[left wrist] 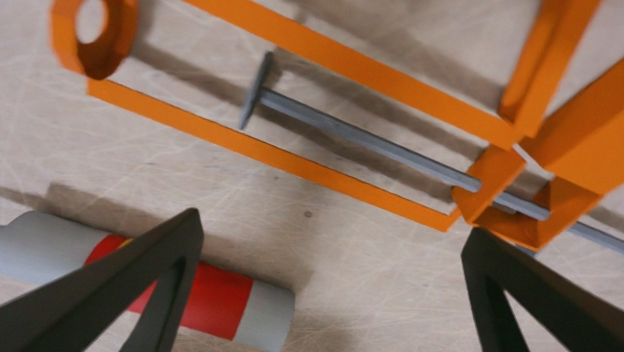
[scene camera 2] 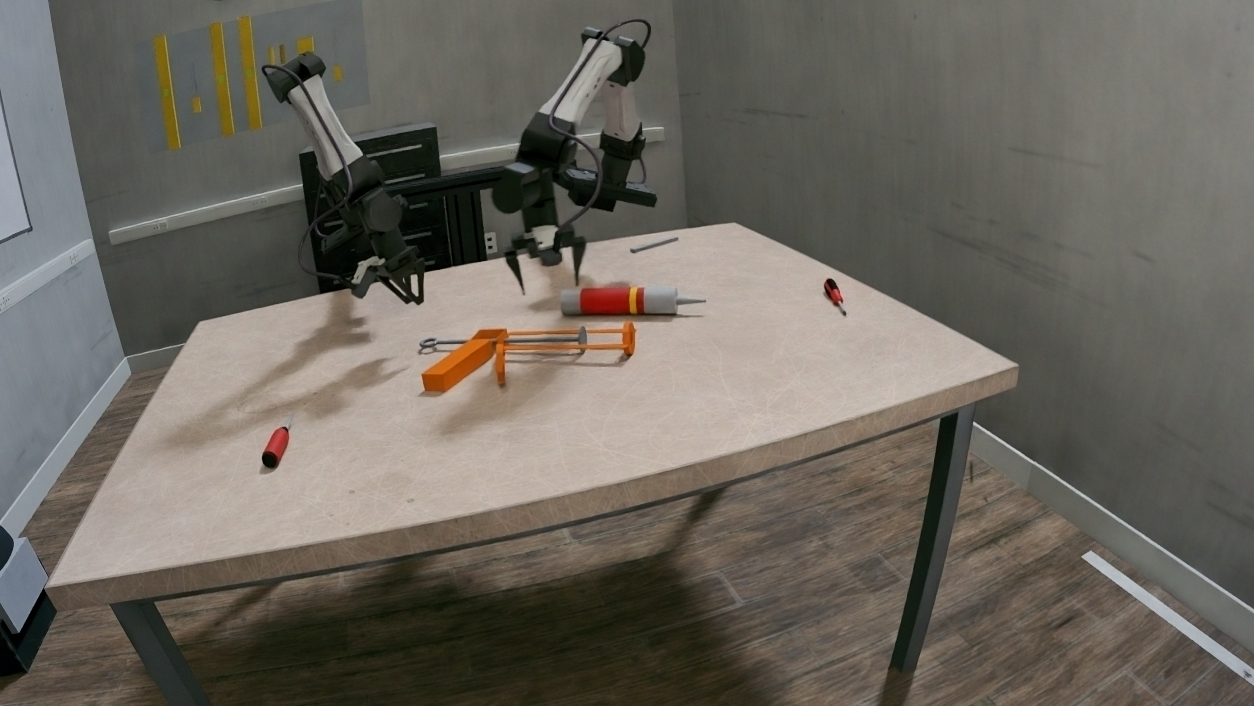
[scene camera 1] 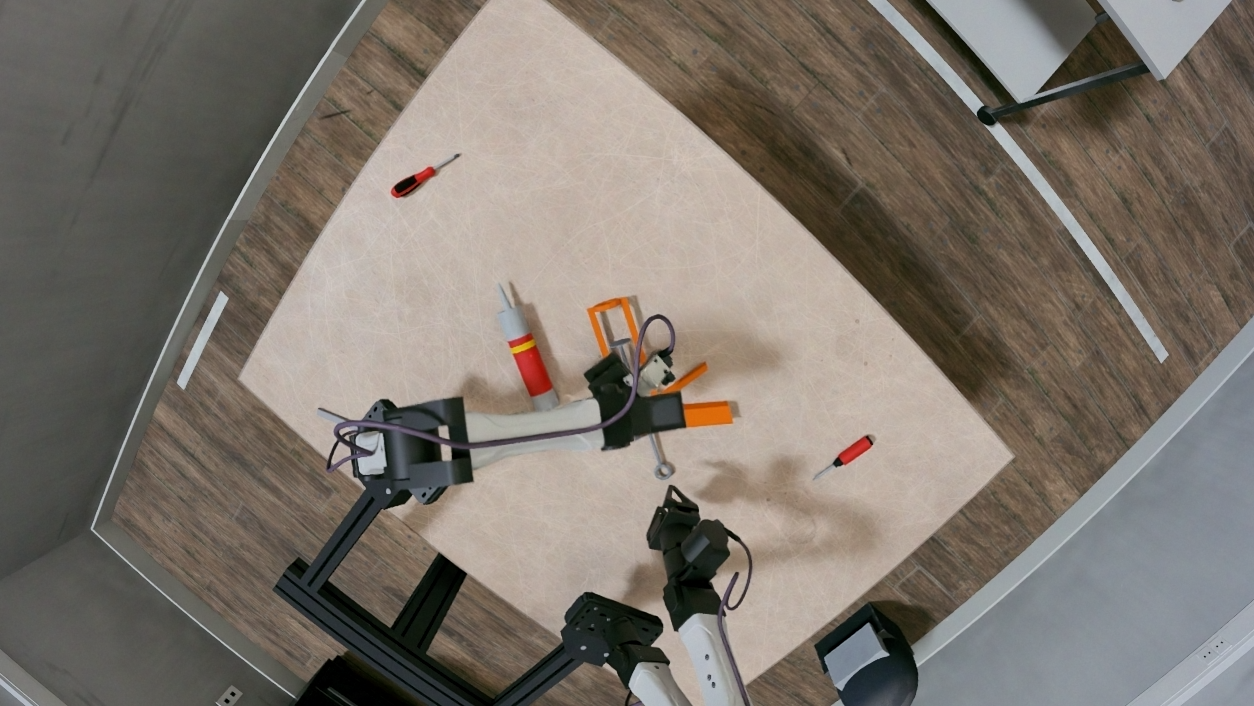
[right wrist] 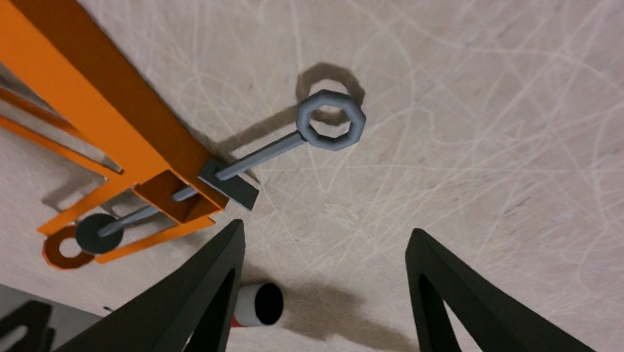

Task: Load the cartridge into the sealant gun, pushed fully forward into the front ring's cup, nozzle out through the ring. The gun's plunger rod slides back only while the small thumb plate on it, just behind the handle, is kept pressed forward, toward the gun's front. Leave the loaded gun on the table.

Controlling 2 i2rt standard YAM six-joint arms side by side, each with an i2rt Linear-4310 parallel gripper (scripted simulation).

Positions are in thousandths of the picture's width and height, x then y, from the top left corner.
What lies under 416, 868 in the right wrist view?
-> A cartridge.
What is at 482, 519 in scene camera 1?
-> My left gripper.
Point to a cartridge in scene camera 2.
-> At 469, 427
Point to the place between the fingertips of my right gripper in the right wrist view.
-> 523, 672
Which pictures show my right gripper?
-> Scene camera 2, scene camera 1 and the right wrist view only.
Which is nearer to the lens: the orange sealant gun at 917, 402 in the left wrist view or the cartridge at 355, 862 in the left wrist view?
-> The orange sealant gun.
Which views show the orange sealant gun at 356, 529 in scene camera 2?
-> The left wrist view, scene camera 2, scene camera 1 and the right wrist view: all of them.
